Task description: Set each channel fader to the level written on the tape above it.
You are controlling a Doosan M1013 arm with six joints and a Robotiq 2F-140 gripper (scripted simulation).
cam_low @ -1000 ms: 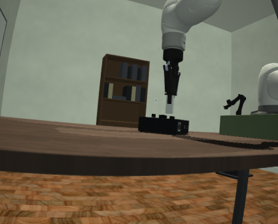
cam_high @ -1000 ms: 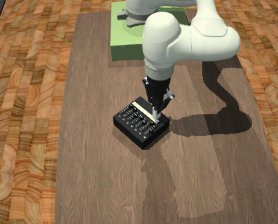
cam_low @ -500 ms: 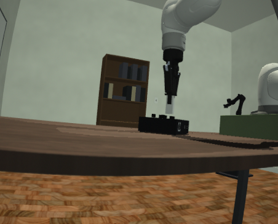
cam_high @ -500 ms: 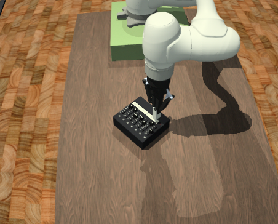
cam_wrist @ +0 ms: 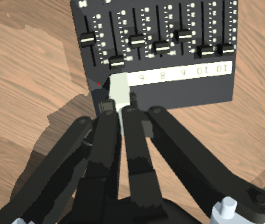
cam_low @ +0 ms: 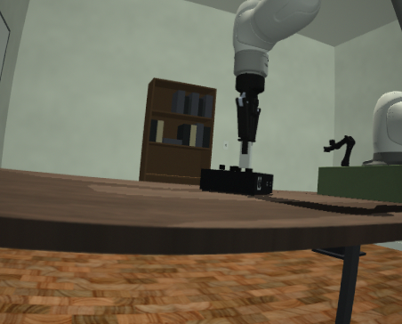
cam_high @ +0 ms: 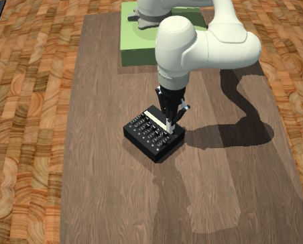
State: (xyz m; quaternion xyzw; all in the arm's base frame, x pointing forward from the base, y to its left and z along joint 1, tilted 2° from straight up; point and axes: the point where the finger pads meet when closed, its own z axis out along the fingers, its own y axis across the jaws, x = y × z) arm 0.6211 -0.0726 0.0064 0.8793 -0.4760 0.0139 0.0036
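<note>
My hand is 5 cm short of the master fader, 3 cm to the left of it and 3 cm above it.
</note>
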